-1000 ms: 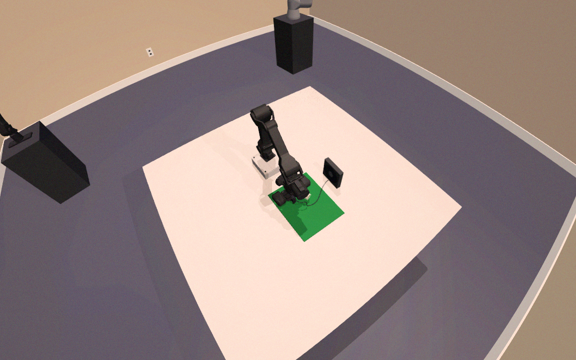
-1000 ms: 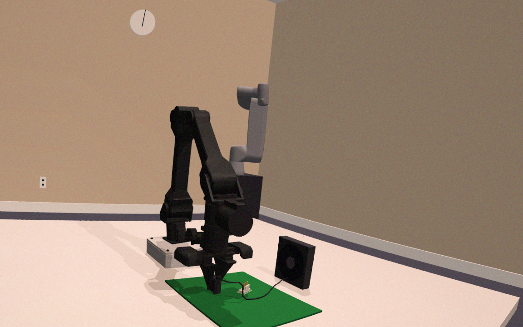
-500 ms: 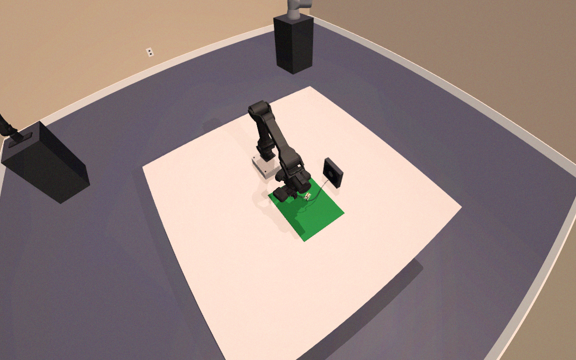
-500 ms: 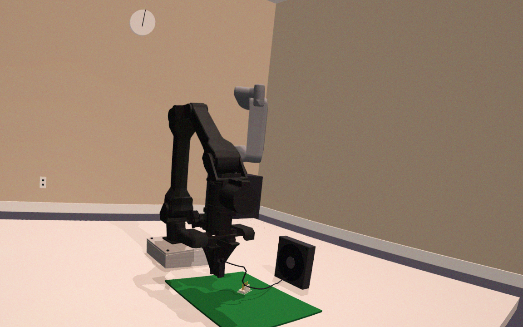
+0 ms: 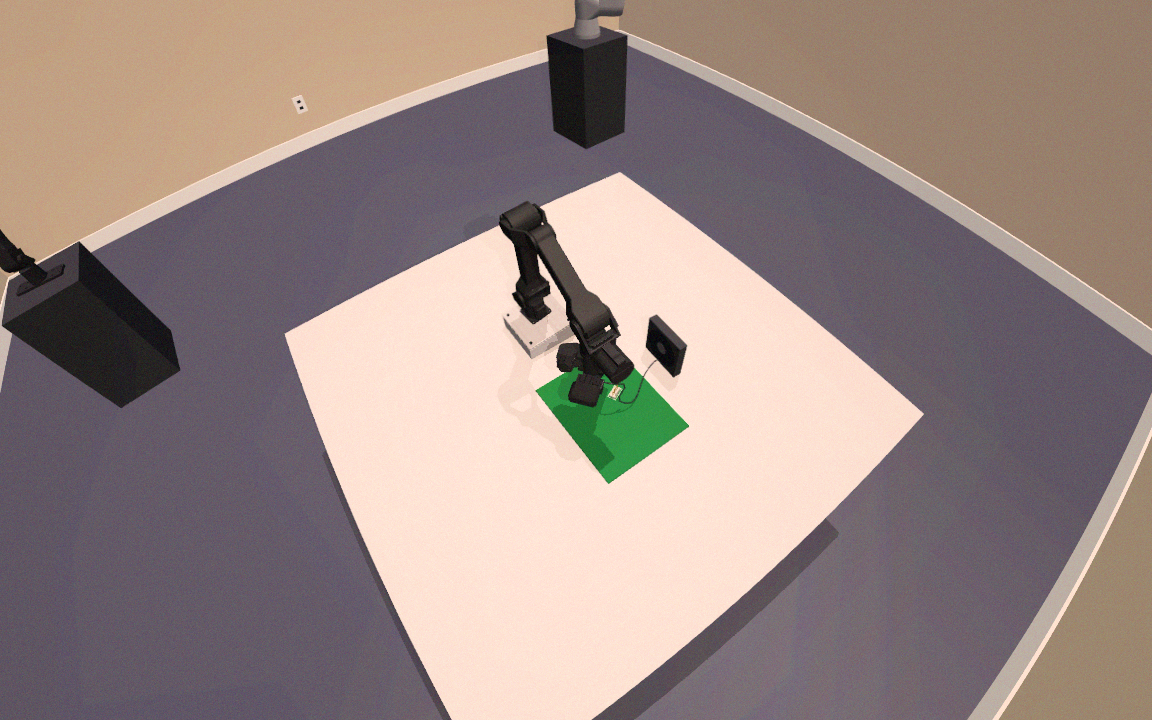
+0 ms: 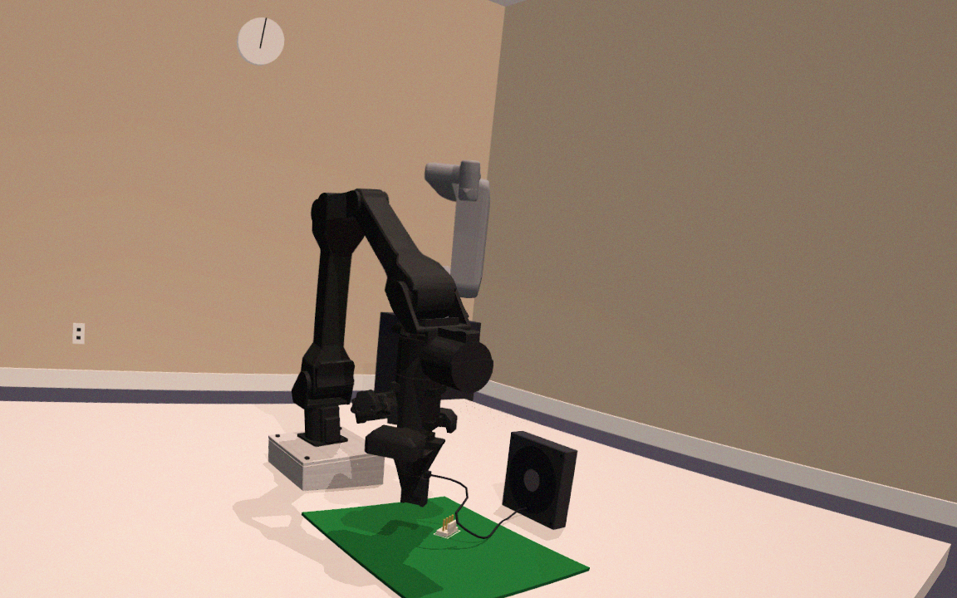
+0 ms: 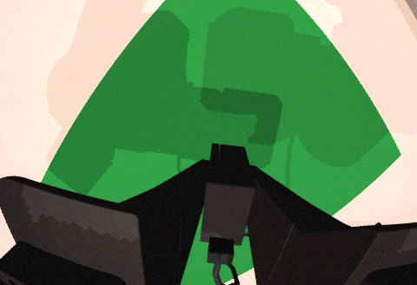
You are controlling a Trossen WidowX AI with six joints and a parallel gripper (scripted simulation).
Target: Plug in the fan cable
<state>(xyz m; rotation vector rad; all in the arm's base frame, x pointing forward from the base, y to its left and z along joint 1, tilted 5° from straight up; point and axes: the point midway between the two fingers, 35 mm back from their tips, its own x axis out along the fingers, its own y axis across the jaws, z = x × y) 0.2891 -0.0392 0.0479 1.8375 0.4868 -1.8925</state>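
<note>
Now: gripper tip 4 cm short of the green board, 2 cm to the right of it and 8 cm above it. From my gripper tip the other things lie so: black fan plug 1 cm ahead, 1 cm above; then black fan 2 cm ahead, 21 cm to the left.
</note>
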